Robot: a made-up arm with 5 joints.
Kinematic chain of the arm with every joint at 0, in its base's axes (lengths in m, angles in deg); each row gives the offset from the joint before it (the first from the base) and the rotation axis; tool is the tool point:
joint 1: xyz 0 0 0.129 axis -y
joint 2: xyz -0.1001 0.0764 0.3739 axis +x
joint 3: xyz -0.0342 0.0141 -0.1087 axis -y
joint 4: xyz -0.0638 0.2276 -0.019 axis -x
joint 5: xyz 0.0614 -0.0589 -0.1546 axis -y
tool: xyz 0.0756 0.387 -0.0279
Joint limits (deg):
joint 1: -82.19..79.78
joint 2: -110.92..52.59
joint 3: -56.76..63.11
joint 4: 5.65..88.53
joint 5: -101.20..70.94
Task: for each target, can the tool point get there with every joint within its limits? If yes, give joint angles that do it. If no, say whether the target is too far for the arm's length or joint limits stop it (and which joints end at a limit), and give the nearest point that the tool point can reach.
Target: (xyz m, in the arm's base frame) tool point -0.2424 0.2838 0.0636
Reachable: yes | joints -45.40 -28.48 -12.49 27.07 22.28
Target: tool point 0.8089 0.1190 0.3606
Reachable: no: joint limits stop it (at a limit: joint 2, joint 3, joint 4) | nearest point 0.7139 0.5122 0.3334 | short by 0.405 m
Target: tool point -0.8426 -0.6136 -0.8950
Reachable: no: too far | nearest point -0.4246 -0.2883 -0.2863 | short by 0.807 m
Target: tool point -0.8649 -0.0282 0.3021
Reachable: no: joint limits stop it (at a limit: joint 2, joint 3, joint 4, joint 5) | nearest point -0.6220 -0.1806 0.2535 | short by 0.291 m
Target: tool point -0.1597 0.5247 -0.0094
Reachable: yes | joints 57.47 27.33 -21.80 65.35 33.04
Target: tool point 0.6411 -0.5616 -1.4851
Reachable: no: too far | nearest point 0.0374 -0.1663 -0.3244 | short by 1.367 m
